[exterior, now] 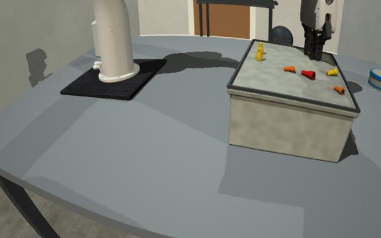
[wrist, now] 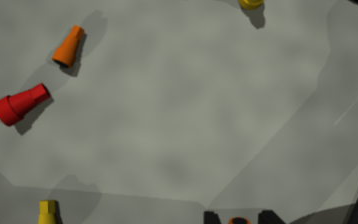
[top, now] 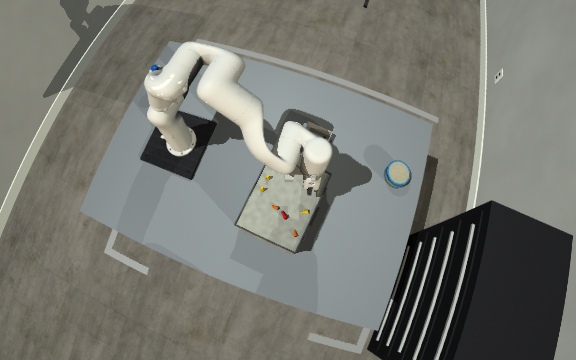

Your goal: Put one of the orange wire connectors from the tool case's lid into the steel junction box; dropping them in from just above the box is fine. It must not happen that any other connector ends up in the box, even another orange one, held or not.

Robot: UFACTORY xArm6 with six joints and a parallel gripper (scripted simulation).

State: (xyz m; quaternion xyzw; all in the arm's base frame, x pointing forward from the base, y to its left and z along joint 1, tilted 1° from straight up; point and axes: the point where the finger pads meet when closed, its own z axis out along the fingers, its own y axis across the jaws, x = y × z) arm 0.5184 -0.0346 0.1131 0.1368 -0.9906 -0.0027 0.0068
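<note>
My gripper is now 5 cm past the tool case, 8 cm to the left of it and 5 cm above it. The rest, counted from my hand: red connector: 4 cm behind, 13 cm to the right, 1 cm below.
</note>
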